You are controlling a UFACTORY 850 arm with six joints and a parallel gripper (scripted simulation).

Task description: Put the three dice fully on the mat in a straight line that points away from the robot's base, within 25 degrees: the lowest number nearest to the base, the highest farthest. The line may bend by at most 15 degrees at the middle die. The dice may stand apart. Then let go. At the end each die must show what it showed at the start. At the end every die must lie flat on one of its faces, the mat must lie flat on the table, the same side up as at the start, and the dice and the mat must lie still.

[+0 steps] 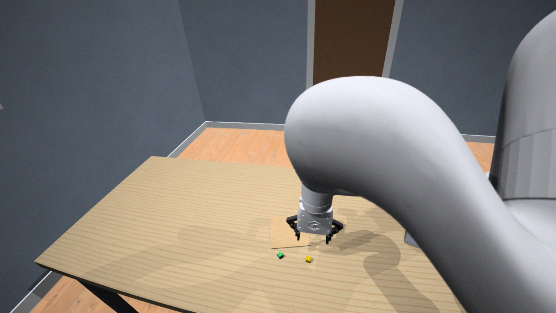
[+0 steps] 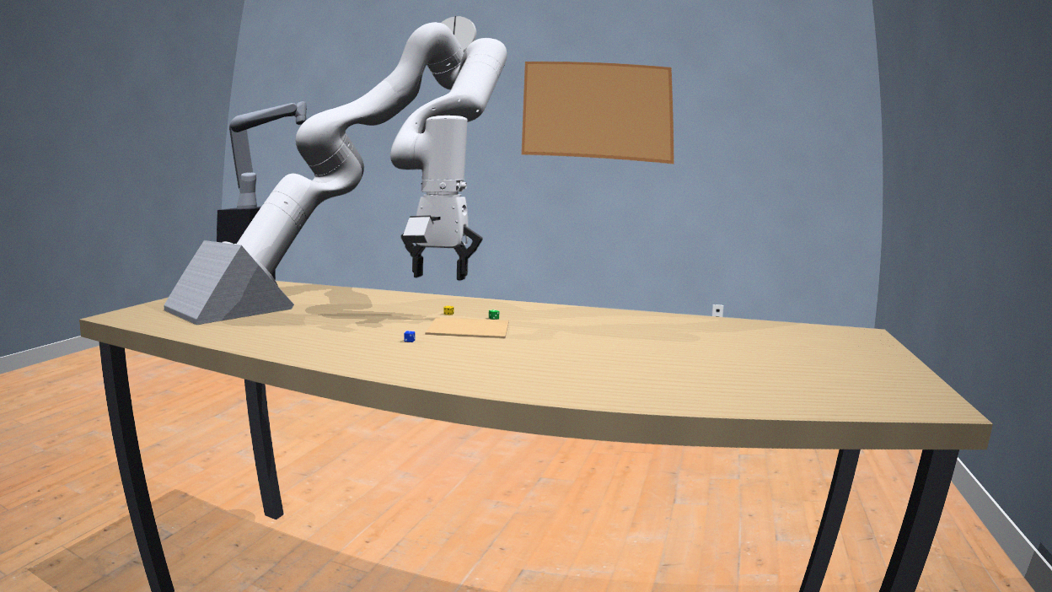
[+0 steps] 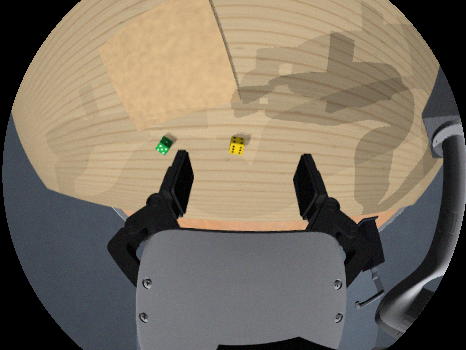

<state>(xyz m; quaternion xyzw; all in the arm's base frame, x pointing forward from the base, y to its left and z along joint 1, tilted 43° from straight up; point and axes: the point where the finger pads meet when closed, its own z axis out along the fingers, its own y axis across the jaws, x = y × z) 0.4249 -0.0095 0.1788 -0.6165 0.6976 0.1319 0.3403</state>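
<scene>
Right now the blue die is 22 cm to the right of my hand, 8 cm below it and 3 cm ahead of it. Round my hand: yellow die 8 cm below, 3 cm to the left, 1 cm ahead; then tan mat 9 cm ahead, 8 cm below, 7 cm to the right; then green die 10 cm ahead, 8 cm below, 3 cm to the left.
</scene>
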